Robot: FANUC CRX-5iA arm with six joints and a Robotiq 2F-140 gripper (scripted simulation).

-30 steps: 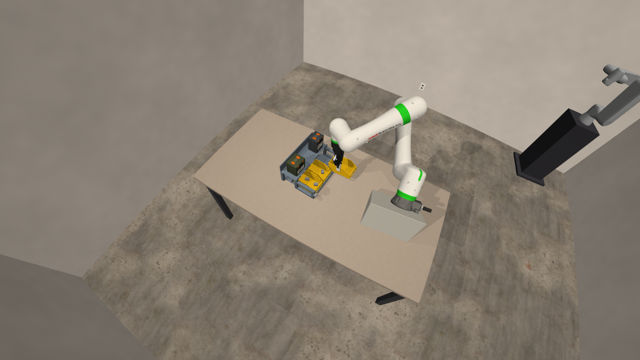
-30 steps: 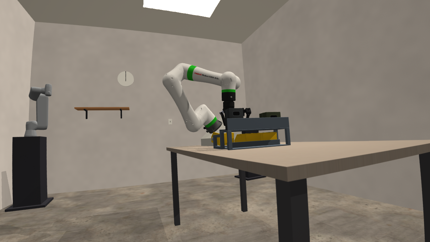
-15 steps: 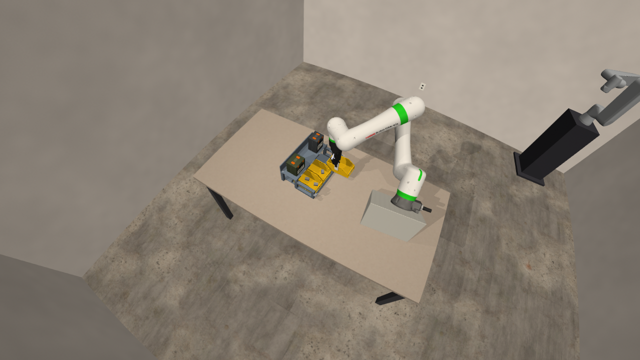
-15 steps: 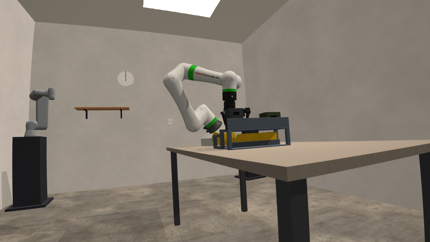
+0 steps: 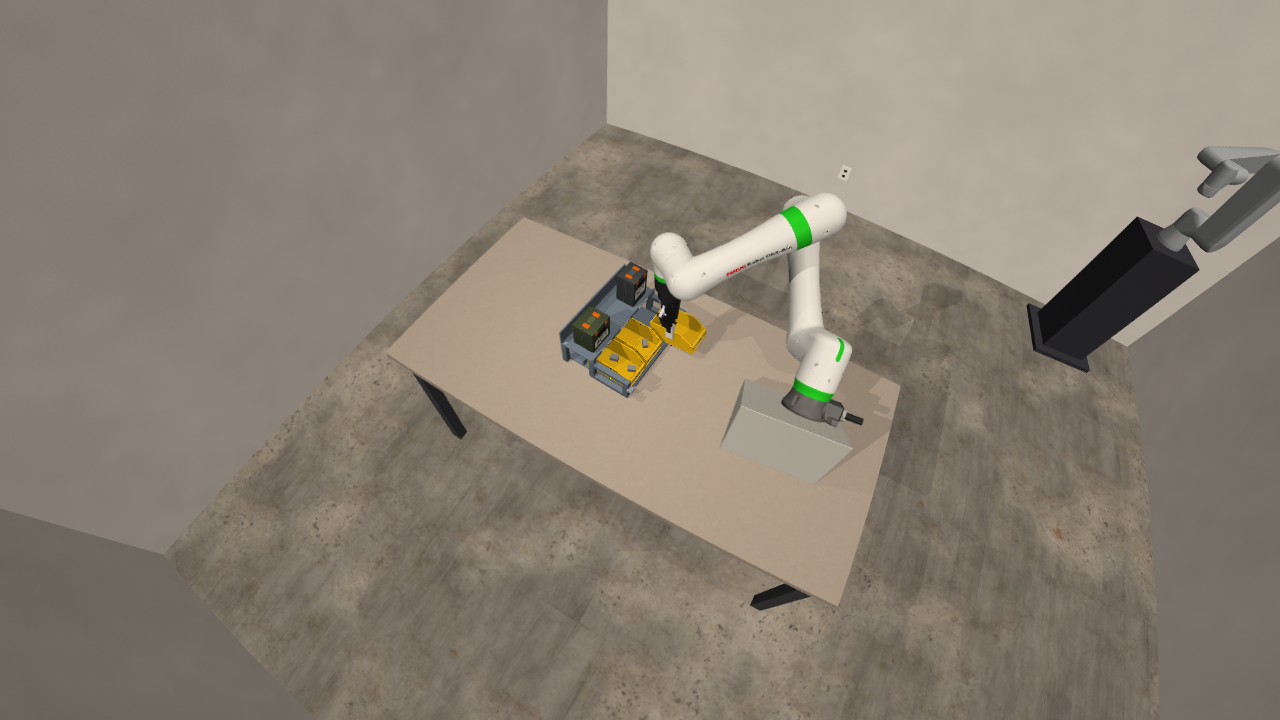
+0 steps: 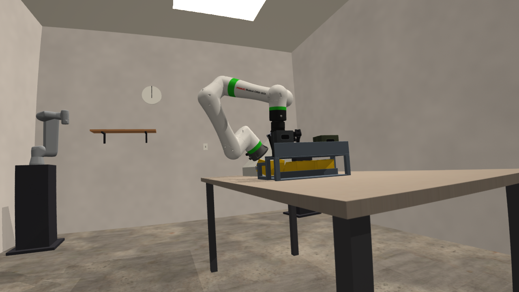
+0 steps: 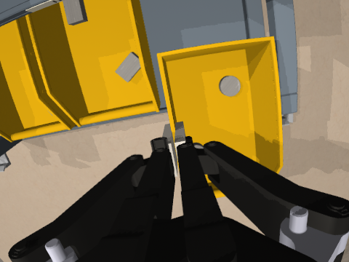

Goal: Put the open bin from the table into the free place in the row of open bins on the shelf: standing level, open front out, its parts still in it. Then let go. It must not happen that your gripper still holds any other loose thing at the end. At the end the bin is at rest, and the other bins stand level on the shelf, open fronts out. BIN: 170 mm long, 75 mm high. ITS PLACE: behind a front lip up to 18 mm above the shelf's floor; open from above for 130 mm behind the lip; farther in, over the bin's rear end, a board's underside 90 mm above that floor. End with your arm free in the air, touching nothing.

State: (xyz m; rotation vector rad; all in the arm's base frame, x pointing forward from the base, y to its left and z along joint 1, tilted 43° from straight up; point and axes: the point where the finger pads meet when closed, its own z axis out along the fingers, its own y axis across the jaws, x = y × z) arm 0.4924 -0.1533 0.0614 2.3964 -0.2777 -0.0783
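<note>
My gripper is now 100 mm above the shelf lip, 60 mm to the right of it and 20 mm short of it. Also, from my hand: grey shelf floor (150 mm ahead, 100 mm below, 40 mm to the left).
</note>
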